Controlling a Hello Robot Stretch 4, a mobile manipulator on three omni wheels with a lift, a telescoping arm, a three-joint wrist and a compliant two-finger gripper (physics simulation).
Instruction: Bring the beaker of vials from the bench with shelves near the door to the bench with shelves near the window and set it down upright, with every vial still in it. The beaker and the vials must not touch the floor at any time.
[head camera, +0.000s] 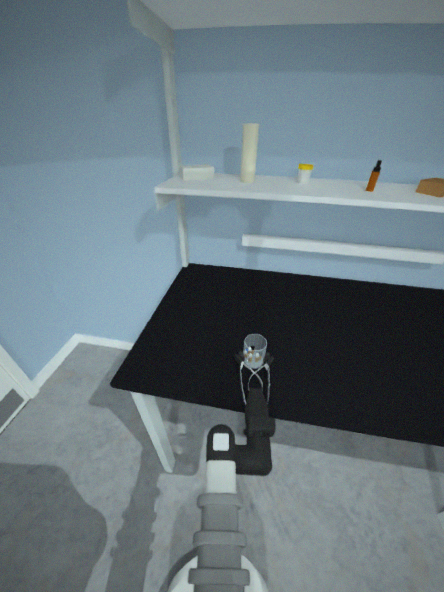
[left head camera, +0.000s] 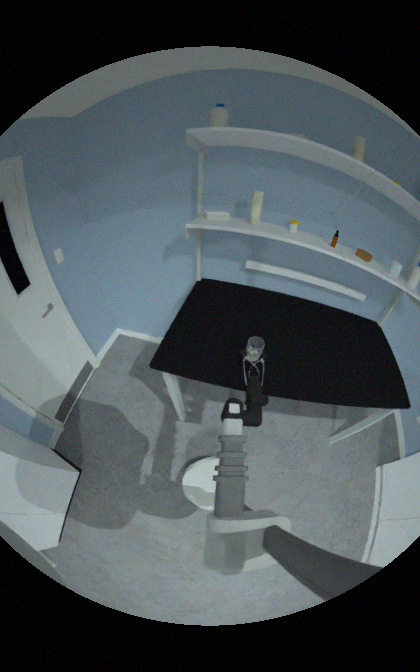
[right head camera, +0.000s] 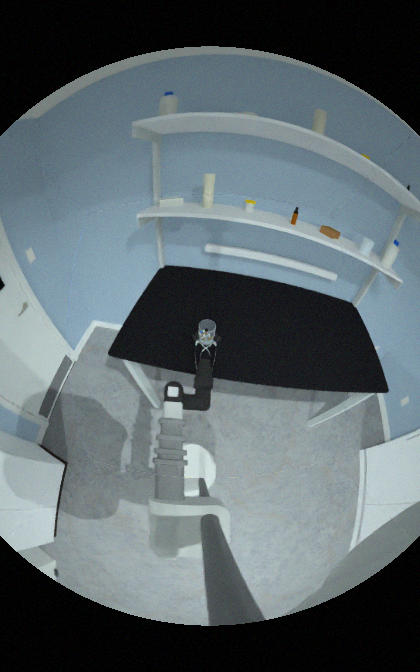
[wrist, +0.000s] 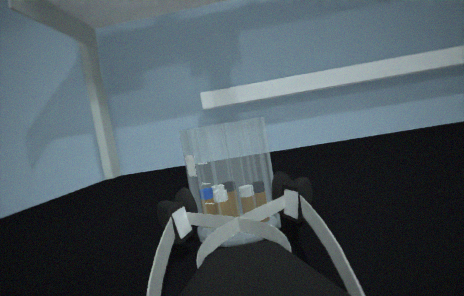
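Note:
The clear beaker (head camera: 255, 344) (left head camera: 255, 342) (right head camera: 207, 326) (wrist: 227, 145) stands upright at the black bench top (head camera: 350, 350) (left head camera: 325, 350) (right head camera: 280, 340) (wrist: 375, 200), left of its middle and toward the front. Several brown vials (wrist: 228, 204) with white, dark and blue caps stand inside it. My gripper (head camera: 255, 358) (left head camera: 254, 353) (right head camera: 206, 338) (wrist: 234, 196) reaches in from the front edge and is shut on the beaker, one dark pad against each side low down. The crossed finger strips partly hide the beaker's base. I cannot tell the bench near the window in these views.
A white shelf (head camera: 280, 192) above the bench holds a cream cylinder (head camera: 249, 152), a yellow-lidded jar (head camera: 305, 174) and an orange bottle (head camera: 373, 179). A white rail (head camera: 345, 249) (wrist: 325, 79) runs along the wall. A door (left head camera: 25, 330) and a white cabinet (left head camera: 35, 490) stand at left.

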